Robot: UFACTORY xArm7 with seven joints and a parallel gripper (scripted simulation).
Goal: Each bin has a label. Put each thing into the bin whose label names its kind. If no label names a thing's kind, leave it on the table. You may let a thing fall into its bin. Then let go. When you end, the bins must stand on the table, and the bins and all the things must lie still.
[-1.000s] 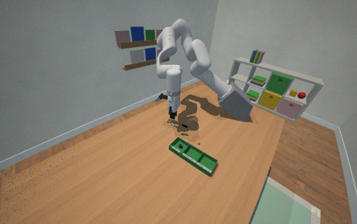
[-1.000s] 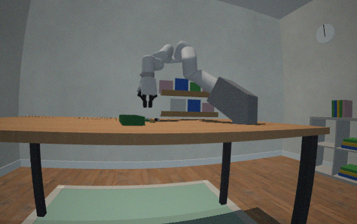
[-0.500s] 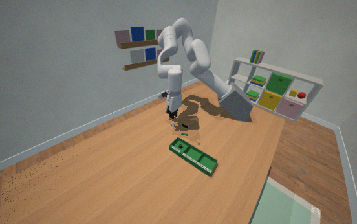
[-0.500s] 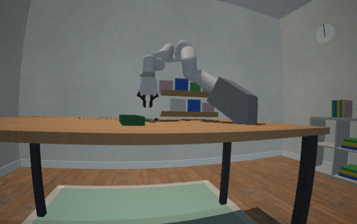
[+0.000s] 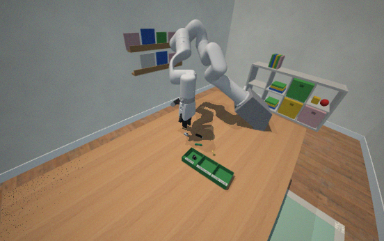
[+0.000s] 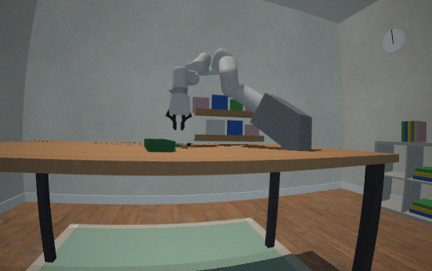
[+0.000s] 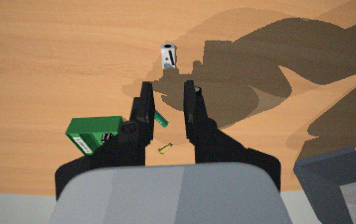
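The white-grey piece is 9 cm below my hand. The rest, counted from my hand: black die: 13 cm ahead, 14 cm to the left, 8 cm below; then green battery: 3 cm ahead, 11 cm to the left, 9 cm below; then black battery: 3 cm behind, 8 cm to the left, 9 cm below.
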